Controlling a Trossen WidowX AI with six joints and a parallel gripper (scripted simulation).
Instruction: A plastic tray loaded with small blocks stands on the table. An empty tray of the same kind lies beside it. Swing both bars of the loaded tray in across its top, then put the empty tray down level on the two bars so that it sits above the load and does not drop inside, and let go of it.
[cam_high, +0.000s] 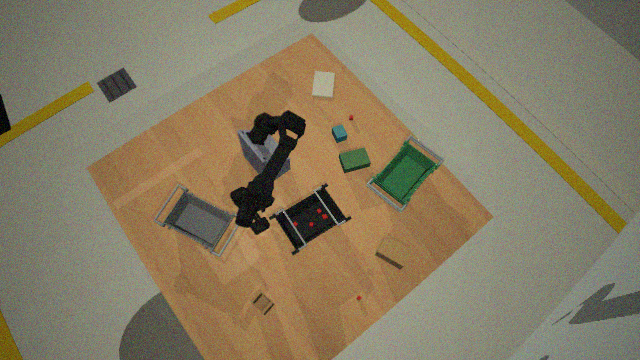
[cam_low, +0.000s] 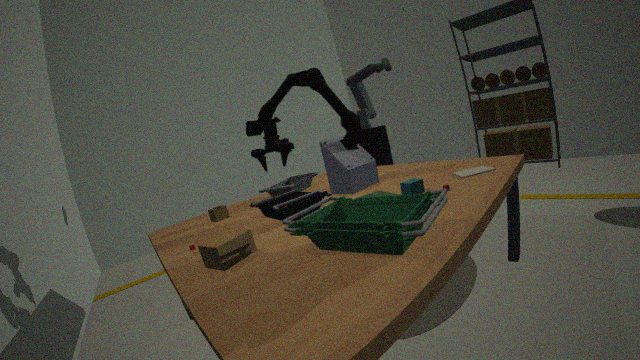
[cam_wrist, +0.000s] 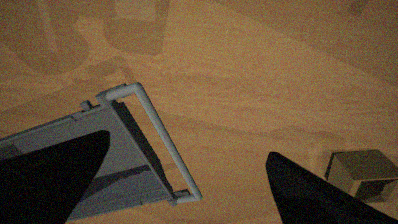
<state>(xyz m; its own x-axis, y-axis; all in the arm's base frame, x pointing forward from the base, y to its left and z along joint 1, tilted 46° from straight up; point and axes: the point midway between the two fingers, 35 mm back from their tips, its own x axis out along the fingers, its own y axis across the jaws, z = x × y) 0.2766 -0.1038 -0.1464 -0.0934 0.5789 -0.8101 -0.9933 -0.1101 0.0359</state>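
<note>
Right now the grey plastic tray is 170 mm to the right of my gripper tip, 140 mm behind it and 110 mm below it. Round my gripper tip: red block (460 mm ahead, 220 mm to the left, 150 mm below); small brown box (280 mm ahead, 140 mm below, 110 mm to the right); green block (540 mm to the left, 130 mm below, 40 mm behind).
</note>
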